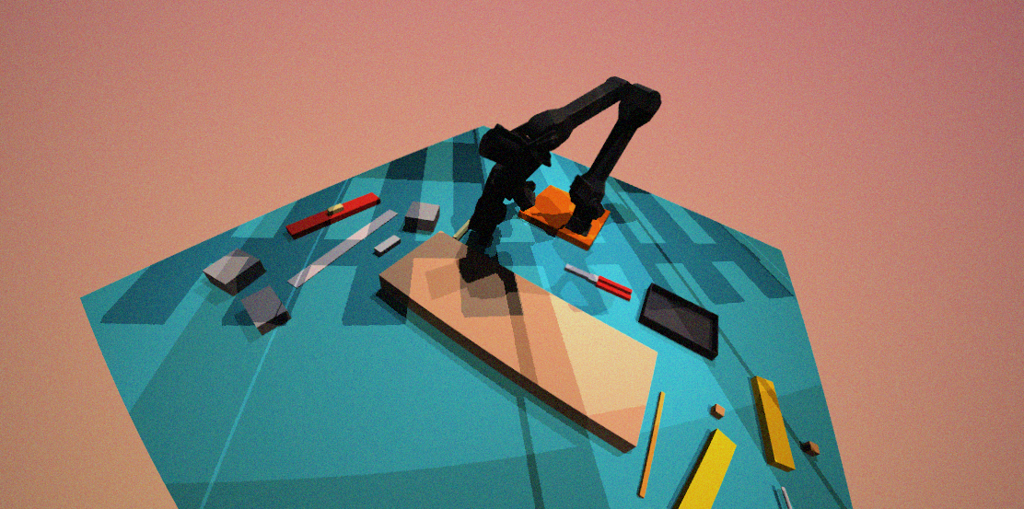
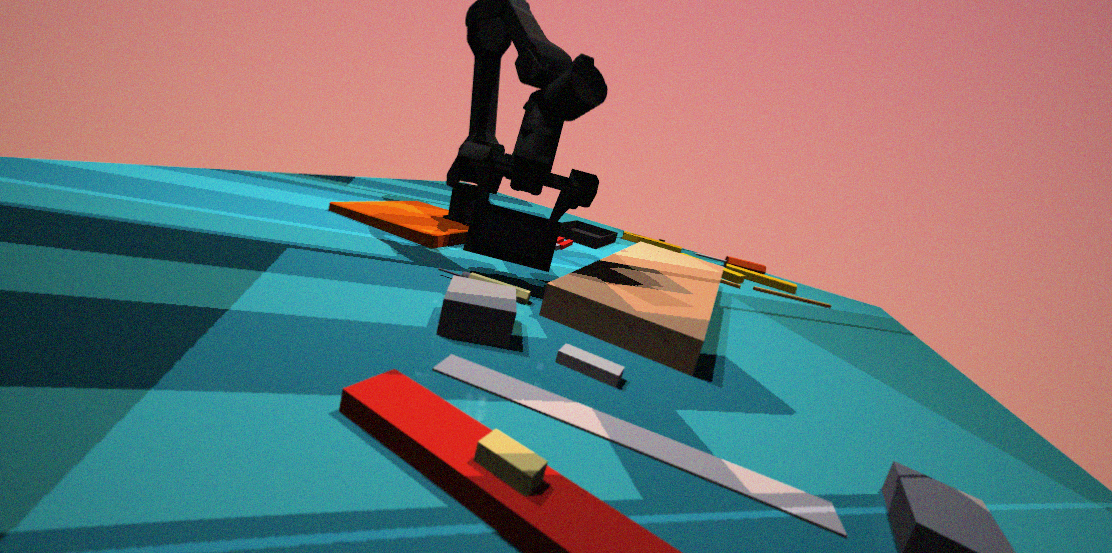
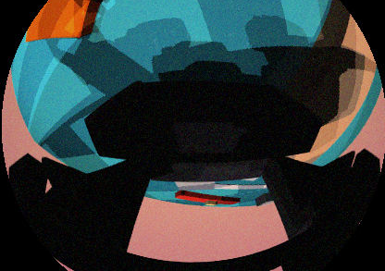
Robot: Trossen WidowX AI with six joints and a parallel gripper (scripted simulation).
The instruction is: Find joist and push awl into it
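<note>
Now: the stud finder 10 mm ahead of my gripper tip and 10 mm to the left of it. Round my gripper tip: white block 160 mm ahead, 140 mm to the right, 70 mm below; then green light 30 mm ahead; then awl 20 mm behind, 30 mm to the right, 70 mm below.
</note>
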